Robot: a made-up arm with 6 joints.
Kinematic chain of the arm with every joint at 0, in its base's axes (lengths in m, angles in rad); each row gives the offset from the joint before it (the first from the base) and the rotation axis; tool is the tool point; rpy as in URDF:
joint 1: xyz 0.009 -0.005 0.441 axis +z
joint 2: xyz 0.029 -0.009 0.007 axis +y
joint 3: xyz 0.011 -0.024 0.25 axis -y
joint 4: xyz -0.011 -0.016 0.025 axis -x
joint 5: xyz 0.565 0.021 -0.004 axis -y
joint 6: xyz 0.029 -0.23 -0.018 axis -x
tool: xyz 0.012 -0.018 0 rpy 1.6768 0.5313 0.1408
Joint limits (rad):
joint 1: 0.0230..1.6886
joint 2: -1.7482..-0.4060
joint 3: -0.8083..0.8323
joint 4: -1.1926..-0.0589
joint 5: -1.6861..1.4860
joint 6: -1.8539..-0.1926
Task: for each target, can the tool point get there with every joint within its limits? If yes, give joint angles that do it. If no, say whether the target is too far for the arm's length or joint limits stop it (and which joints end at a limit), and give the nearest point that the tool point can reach.
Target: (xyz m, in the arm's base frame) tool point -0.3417 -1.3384 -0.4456
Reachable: no: too far | nearest point -0.1906 -0.7638 0.6832 | short by 1.276 m
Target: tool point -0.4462 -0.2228 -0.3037
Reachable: no: joint limits stop it (at a limit: joint 1, joint 2, joint 3, joint 4) | nearest point 0.0479 0.3597 0.2866 | short by 0.965 m
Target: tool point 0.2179 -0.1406 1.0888
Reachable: yes | joints 1.4875 -1.3594 0.2634 -0.4897 -0.5641 -0.8334
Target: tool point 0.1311 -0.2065 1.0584
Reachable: yes | joints 0.7863 -1.5350 -0.0601 -0.5612 0.3972 -0.7373
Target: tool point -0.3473 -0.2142 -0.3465
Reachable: no: joint limits stop it (at a limit: joint 1, joint 2, joint 3, joint 4) | nearest point 0.0497 0.3593 0.2857 | short by 0.941 m
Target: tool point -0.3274 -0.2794 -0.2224
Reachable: no: joint limits stop it (at a limit: joint 1, joint 2, joint 3, joint 5) | nearest point 0.3551 -0.0962 0.2951 | short by 0.876 m
